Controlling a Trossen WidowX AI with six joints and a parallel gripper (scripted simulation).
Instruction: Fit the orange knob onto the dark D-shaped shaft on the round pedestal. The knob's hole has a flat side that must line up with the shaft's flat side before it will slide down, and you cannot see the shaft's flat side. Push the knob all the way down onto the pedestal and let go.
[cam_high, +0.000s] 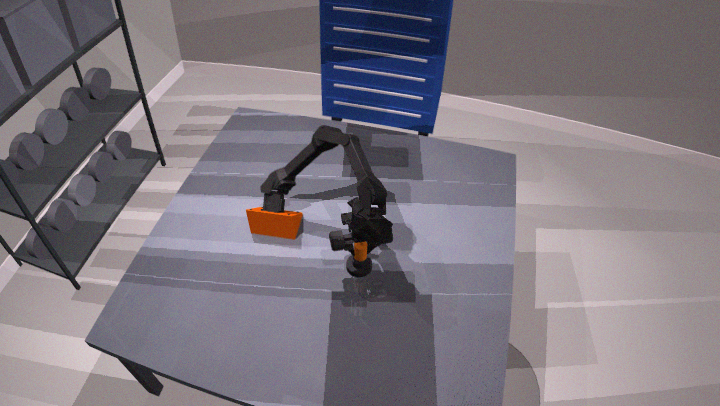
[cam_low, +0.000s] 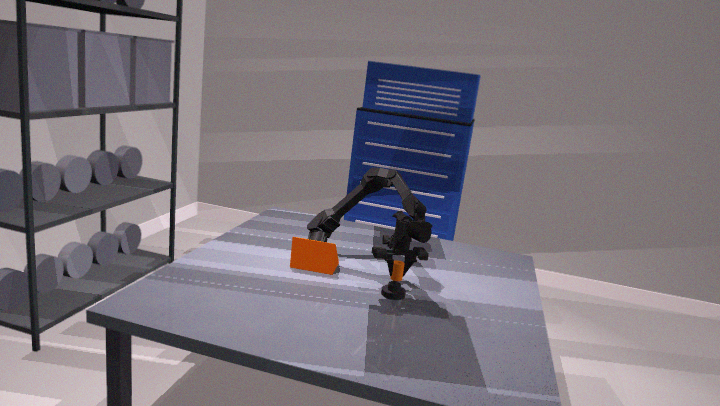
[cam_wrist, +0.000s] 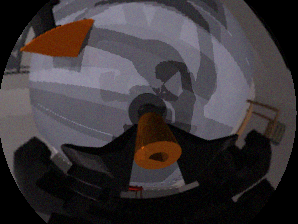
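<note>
My gripper tip is now 2 cm below the orange knob. Round my gripper tip: dark round pedestal (4 cm below).
</note>
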